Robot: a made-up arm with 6 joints.
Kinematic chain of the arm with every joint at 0, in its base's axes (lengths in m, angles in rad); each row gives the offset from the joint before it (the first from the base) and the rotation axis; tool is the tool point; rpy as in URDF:
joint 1: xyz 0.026 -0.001 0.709 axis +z
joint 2: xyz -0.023 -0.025 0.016 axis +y
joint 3: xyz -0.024 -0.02 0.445 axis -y
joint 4: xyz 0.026 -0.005 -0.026 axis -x
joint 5: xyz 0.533 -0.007 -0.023 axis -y
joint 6: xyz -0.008 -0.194 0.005 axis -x
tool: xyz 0.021 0.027 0.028 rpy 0 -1.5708 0
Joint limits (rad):
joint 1: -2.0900..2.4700
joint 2: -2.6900..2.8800
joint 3: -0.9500..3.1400
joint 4: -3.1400..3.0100
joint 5: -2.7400..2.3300
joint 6: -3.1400..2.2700
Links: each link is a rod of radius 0.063 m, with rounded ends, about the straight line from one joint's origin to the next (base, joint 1, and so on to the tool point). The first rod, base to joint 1, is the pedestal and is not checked.
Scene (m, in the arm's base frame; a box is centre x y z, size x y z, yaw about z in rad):
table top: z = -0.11
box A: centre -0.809 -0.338 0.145 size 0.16 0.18 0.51 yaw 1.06
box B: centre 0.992 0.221 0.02 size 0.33 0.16 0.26 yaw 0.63
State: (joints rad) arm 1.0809 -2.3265 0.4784 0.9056 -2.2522 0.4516
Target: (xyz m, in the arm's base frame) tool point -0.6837 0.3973 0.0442
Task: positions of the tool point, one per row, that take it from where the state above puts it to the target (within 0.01 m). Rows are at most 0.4 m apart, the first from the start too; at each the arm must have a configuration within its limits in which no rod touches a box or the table.
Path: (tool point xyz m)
1: -0.4529 -0.8000 0.6016
2: -0.6489 -0.6636 0.6869
3: -0.7975 -0.4767 0.7723
4: -0.8863 -0.2568 0.8568
5: -0.9095 -0.0243 0.9392
6: -0.9684 0.1705 0.6421
7: -0.8836 0.3285 0.3268
8: -0.6837 0.3973 0.0442

